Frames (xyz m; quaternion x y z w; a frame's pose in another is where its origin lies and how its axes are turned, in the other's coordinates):
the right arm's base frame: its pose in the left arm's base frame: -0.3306 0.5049 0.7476 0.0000 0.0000 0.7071 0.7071
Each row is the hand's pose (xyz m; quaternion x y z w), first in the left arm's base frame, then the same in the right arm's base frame.
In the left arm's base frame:
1: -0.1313 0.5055 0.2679 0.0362 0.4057 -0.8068 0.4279
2: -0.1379 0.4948 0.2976 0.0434 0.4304 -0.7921 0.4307
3: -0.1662 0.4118 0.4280 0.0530 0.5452 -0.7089 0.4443
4: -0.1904 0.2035 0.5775 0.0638 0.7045 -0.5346 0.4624
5: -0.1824 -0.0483 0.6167 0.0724 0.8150 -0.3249 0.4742
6: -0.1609 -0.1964 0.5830 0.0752 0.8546 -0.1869 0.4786
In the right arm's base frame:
1: 0.0006 -0.1993 -0.4797 -0.3125 -0.2613 0.8731 0.2679
2: -0.0101 -0.1927 -0.4500 -0.3350 -0.2736 0.8646 0.2555
3: -0.0931 -0.1644 -0.3196 -0.4230 -0.3480 0.8154 0.1871
4: -0.3014 -0.1402 -0.1701 -0.5433 -0.4530 0.7050 0.0511
5: -0.5532 -0.1482 -0.1309 0.6275 0.5251 -0.5651 0.1056
6: -0.7013 -0.1697 -0.1646 0.6575 0.5511 -0.4706 0.2063

